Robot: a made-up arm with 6 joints.
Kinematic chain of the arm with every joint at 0, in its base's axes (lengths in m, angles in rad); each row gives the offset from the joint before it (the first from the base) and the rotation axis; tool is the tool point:
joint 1: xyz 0 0 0.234 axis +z
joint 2: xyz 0 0.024 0 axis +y
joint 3: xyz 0 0 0.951 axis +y
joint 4: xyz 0 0 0.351 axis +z
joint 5: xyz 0 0 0 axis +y
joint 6: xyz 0 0 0.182 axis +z
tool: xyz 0 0 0
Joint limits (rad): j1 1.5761..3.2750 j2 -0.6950..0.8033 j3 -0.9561..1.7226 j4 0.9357..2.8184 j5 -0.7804..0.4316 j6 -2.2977..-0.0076
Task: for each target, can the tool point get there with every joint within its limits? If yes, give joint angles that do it. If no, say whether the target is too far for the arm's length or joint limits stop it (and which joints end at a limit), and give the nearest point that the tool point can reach.
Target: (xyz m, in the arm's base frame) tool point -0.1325 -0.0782 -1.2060
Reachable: no: joint limits stop it (at a limit: joint 1, joint 2, joint 3, joint 4, joint 5) | nearest point -0.8572 -0.0982 0.4321 | short by 1.791 m
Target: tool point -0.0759 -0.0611 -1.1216
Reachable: no: joint limits stop it (at a limit: joint 1, joint 2, joint 3, joint 4, joint 5) | nearest point -0.8572 -0.0982 0.4321 | short by 1.739 m
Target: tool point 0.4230 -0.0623 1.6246
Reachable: yes | joints 3.1298 -0.4378 0.3785 1.2544 0.1937 -0.8958
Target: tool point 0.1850 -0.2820 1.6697
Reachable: yes | joints 2.1281 -0.1698 -0.2243 2.2999 -0.2368 -0.9228
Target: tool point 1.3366 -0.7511 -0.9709
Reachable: no: too far | nearest point 0.9754 -0.5481 0.8510 | short by 1.868 m
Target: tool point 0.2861 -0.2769 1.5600
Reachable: yes | joints 2.2098 -0.0510 -0.6906 1.5727 -0.5076 -1.1239
